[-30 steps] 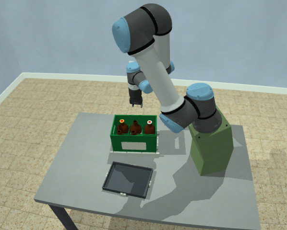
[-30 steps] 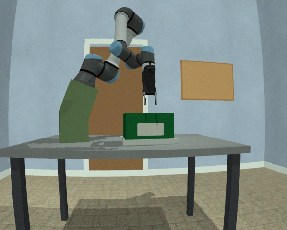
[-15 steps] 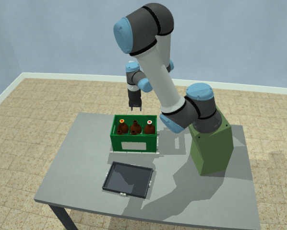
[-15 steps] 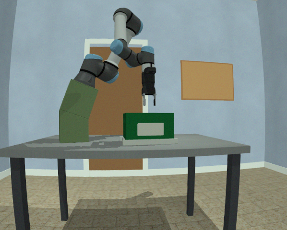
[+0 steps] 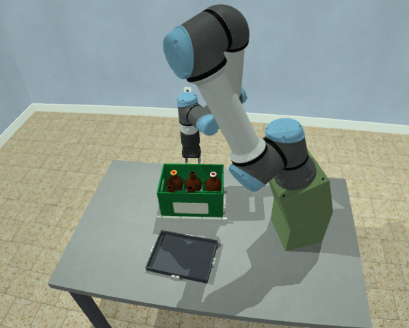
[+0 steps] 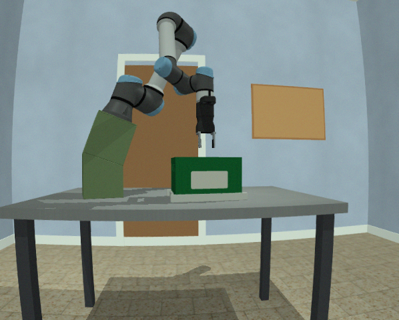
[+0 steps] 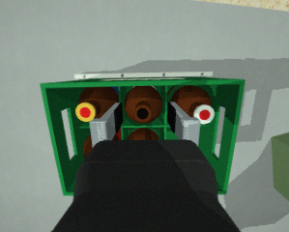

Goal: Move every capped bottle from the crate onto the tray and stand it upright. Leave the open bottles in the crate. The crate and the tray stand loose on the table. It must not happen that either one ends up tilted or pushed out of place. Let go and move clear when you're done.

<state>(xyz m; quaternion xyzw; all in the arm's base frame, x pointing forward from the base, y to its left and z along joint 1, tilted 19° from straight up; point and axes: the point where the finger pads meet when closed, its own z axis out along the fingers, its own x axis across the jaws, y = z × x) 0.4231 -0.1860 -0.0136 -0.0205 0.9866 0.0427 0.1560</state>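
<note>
The green crate is 150 mm below my hand and 60 mm to the left of it. Round my hand: dark grey tray: 350 mm to the left, 220 mm below.
</note>
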